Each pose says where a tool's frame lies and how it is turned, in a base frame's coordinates. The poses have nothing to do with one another.
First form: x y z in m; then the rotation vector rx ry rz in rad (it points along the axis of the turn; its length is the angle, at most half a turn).
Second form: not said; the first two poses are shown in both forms.
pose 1, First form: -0.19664, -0.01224, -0.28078, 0.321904, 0.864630, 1.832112
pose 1, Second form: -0.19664, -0.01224, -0.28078, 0.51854, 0.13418, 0.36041, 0.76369
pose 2, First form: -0.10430, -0.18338, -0.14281, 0.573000, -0.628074, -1.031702
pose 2, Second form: -0.10430, -0.18338, -0.14281, 0.78479, 0.26564, -0.29117, -0.47829
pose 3, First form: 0.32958, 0.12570, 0.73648, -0.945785, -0.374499, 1.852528
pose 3, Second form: 0.32958, 0.12570, 0.73648, 0.49173, -0.38967, -0.15430, 0.76325
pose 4, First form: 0.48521, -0.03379, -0.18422, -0.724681, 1.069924, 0.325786
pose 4, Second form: 0.48521, -0.03379, -0.18422, 0.78609, -0.33612, 0.49624, 0.15110
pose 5, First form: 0.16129, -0.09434, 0.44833, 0.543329, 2.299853, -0.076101
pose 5, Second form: 0.16129, -0.09434, 0.44833, 0.37890, 0.21266, 0.90018, -0.02979
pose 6, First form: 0.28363, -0.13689, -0.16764, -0.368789, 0.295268, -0.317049
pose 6, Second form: 0.28363, -0.13689, -0.16764, 0.95981, -0.18192, 0.14565, -0.15639
